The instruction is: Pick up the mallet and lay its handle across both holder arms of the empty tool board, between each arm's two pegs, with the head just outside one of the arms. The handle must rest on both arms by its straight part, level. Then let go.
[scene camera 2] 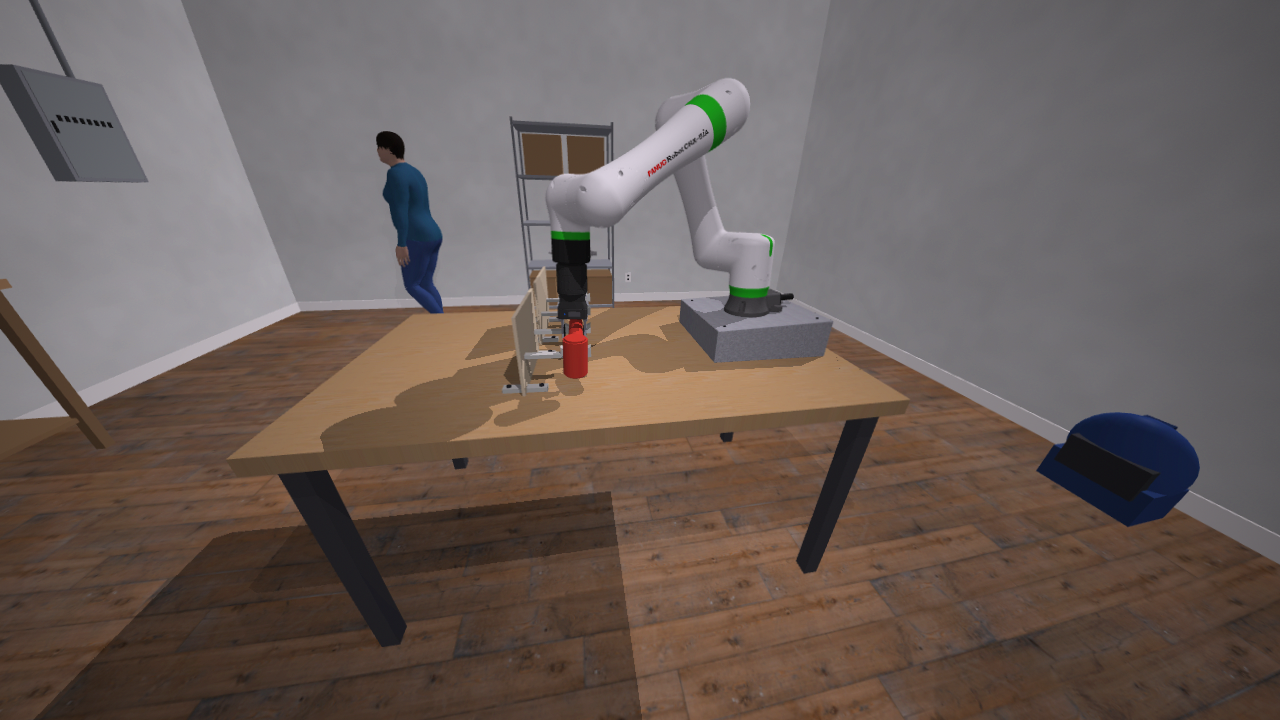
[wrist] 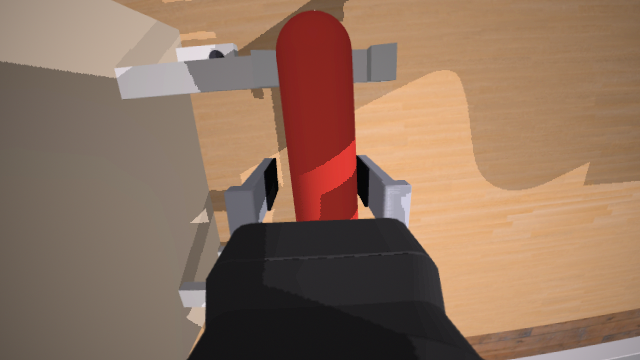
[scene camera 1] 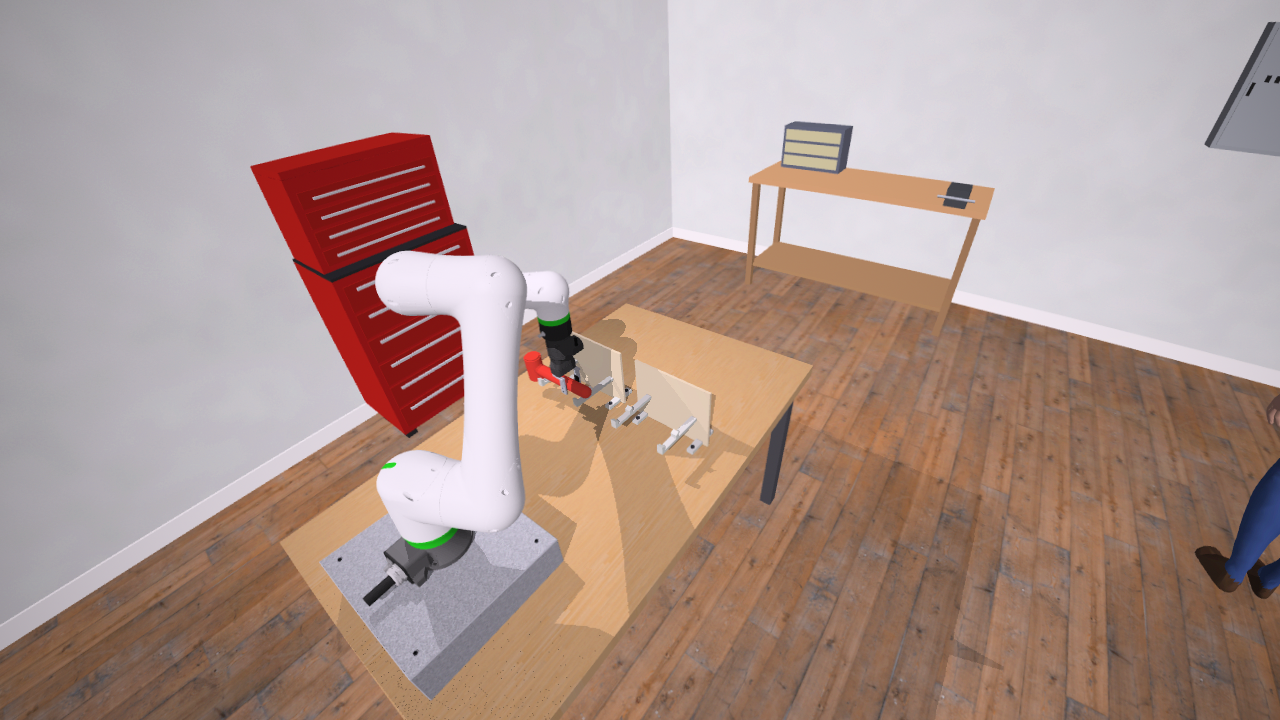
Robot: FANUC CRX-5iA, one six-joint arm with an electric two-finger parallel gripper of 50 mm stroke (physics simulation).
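Pixels of known places: gripper, fingertip midpoint: [wrist: 315, 172] [scene camera 1: 571, 388]; arm's base, origin of the base link: [scene camera 2: 746, 310] [scene camera 1: 440, 540].
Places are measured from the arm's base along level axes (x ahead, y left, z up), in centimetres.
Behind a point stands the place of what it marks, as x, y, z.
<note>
The red mallet [scene camera 1: 533, 366] @(58.0, 23.8, 2.6) [scene camera 2: 575, 357] @(60.4, 28.5, 1.4) [wrist: 318, 100] @(58.0, 4.6, 2.4) lies with its handle across the holder arms of the far tool board [scene camera 1: 601, 360] @(70.2, 5.0, 3.6) [scene camera 2: 523, 342] @(71.9, 17.5, 1.5) [wrist: 100, 210] @(70.6, 7.9, 2.5). In the wrist view its rounded handle end extends past one light grey arm [wrist: 225, 74] @(63.1, 2.3, -1.4), between that arm's two pegs. The head is outside the other arm. My gripper [scene camera 1: 570, 379] @(59.0, 9.2, -1.5) [scene camera 2: 573, 325] @(59.0, 9.2, -1.5) [wrist: 315, 172] @(59.0, 9.2, -1.5) is open, with its fingers down on either side of the handle. The right finger in the wrist view is closer to it; contact cannot be told. The empty tool board [scene camera 1: 675, 395] @(66.4, -24.4, 3.7) [scene camera 2: 540, 288] @(67.2, -18.0, 6.0) has two bare arms [scene camera 1: 631, 411] @(58.3, -14.1, -0.5) [scene camera 1: 676, 436] @(55.8, -30.5, -0.5).
Both boards stand upright in a row on the wooden table [scene camera 1: 716, 344] @(114.8, -15.7, -10.5) [scene camera 2: 716, 394] @(26.1, 32.4, -10.6). The far board's panel is close beside the gripper. The grey robot base block [scene camera 1: 501, 626] @(-4.3, -20.6, -10.2) [scene camera 2: 769, 338] @(1.6, 16.9, -3.4) is at the table's other end. A person [scene camera 2: 413, 214] stands beyond the table.
</note>
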